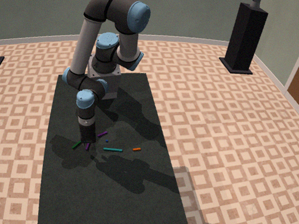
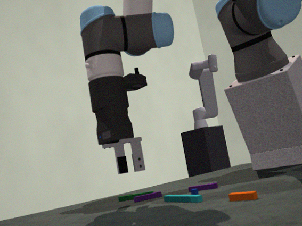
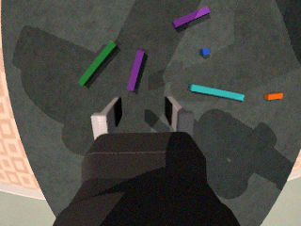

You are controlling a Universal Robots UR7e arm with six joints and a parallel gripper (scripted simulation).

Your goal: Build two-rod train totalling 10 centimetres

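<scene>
The orange rod is 25 cm to the left of my hand and 7 cm below it. Round my hand: purple rod (7 cm below, 4 cm behind, 1 cm to the right); small blue rod (10 cm to the left, 7 cm below, 7 cm behind); green rod (7 cm to the right, 7 cm below, 5 cm behind).
</scene>
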